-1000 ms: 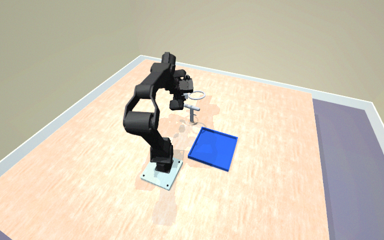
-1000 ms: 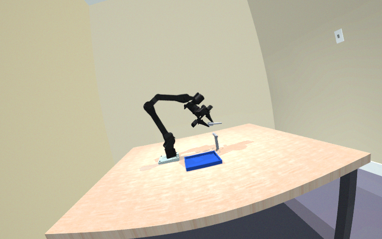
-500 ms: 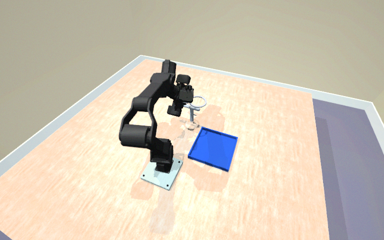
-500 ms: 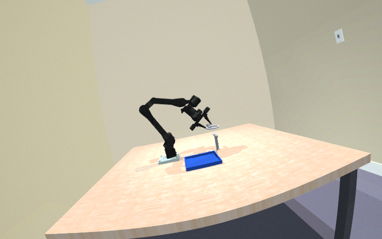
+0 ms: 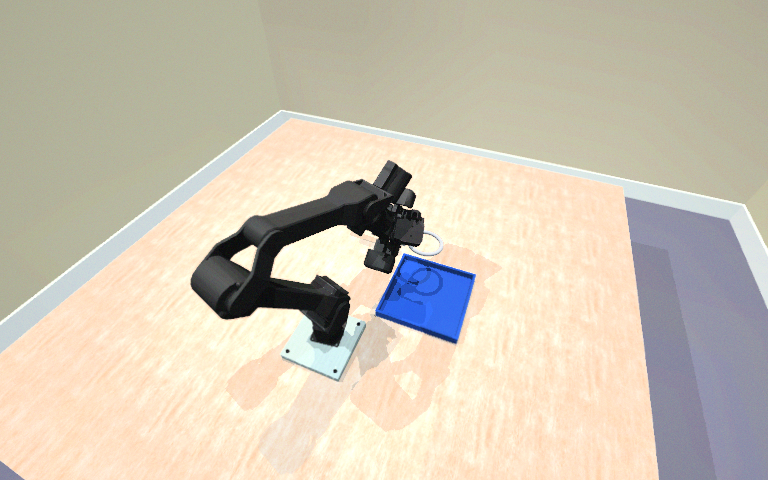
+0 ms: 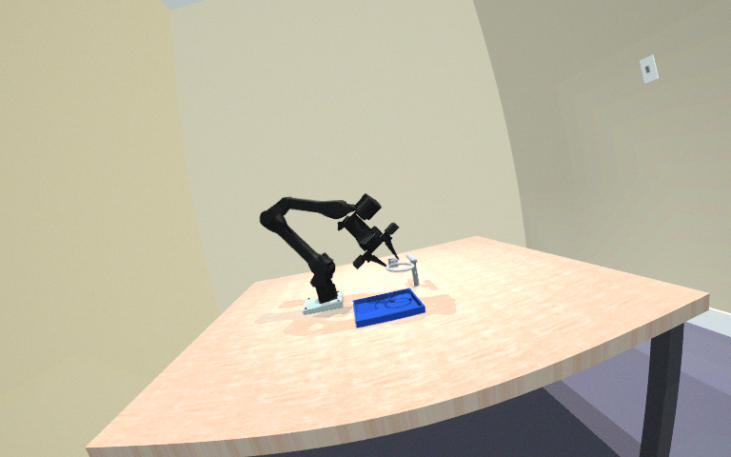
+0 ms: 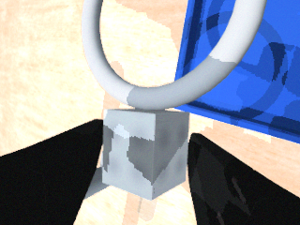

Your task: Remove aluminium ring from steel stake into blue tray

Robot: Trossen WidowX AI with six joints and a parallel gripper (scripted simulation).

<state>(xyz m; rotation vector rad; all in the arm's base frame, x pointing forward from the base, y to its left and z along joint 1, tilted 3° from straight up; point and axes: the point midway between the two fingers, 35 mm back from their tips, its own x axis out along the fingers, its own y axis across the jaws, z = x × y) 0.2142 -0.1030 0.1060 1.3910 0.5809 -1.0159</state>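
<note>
The aluminium ring lies 50 mm to the right of my gripper tip. The rest, counted from my gripper tip: blue tray: 100 mm below, 80 mm to the right, 70 mm behind.
</note>
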